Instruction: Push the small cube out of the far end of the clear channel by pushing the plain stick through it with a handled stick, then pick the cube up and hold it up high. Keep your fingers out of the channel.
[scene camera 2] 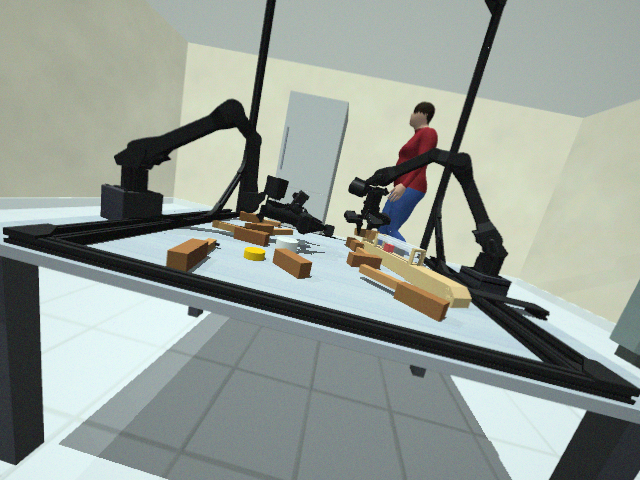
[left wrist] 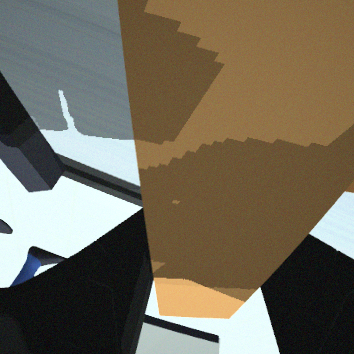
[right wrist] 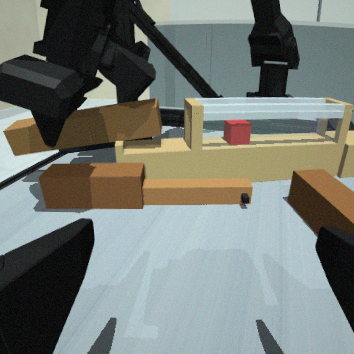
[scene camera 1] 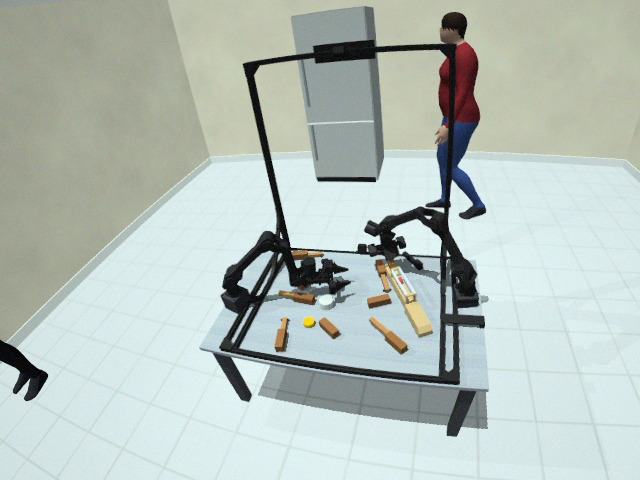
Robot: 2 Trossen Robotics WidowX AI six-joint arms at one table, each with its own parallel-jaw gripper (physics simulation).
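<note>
The clear channel (scene camera 1: 419,319) (scene camera 2: 398,262) (right wrist: 275,162) has a pale wooden base with posts and clear rails. The small red cube (scene camera 1: 401,280) (scene camera 2: 388,248) (right wrist: 237,132) sits inside, nearer the left post in the right wrist view. My left gripper (scene camera 1: 388,256) (scene camera 2: 366,227) (left wrist: 205,216) is shut on a brown wooden block (right wrist: 115,122), held slightly tilted above the base's end, outside the rails. Whether it has a handle is unclear. A handled stick (scene camera 1: 381,268) (right wrist: 117,186) lies beside the channel. My right gripper (scene camera 1: 348,275) (scene camera 2: 329,230) (right wrist: 207,234) is open and empty, low over the table.
A brown block (scene camera 1: 378,300) (scene camera 2: 363,259) (right wrist: 325,197) lies near the channel; another block (scene camera 1: 328,327) (scene camera 2: 292,262) is further forward. Several handled sticks lie around. A yellow disc (scene camera 1: 308,322) (scene camera 2: 254,253) and a white cylinder (scene camera 1: 326,302) (scene camera 2: 286,242) stand near the middle. A black frame surrounds the workspace.
</note>
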